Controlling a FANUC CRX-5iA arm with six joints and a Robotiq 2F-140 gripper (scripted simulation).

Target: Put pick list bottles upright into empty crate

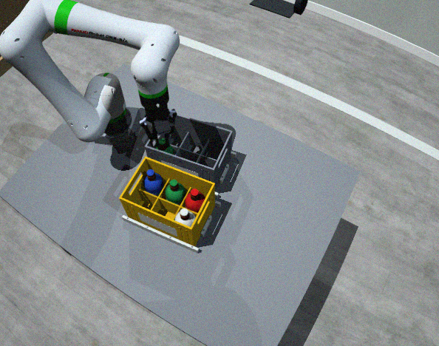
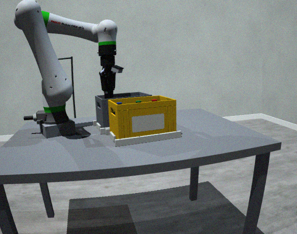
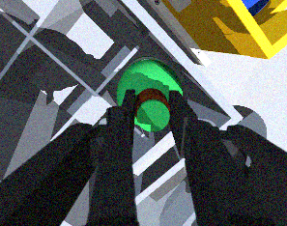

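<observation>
The white-labelled bottle lies 230 mm ahead of my hand, 180 mm to the right of it and 90 mm below it. The rest, counted from my hand: green bottle: 140 mm ahead, 110 mm to the right, 90 mm below; blue bottle: 40 mm ahead, 120 mm to the right, 90 mm below; grey crate: 80 mm ahead, 60 mm to the left, 90 mm below.
</observation>
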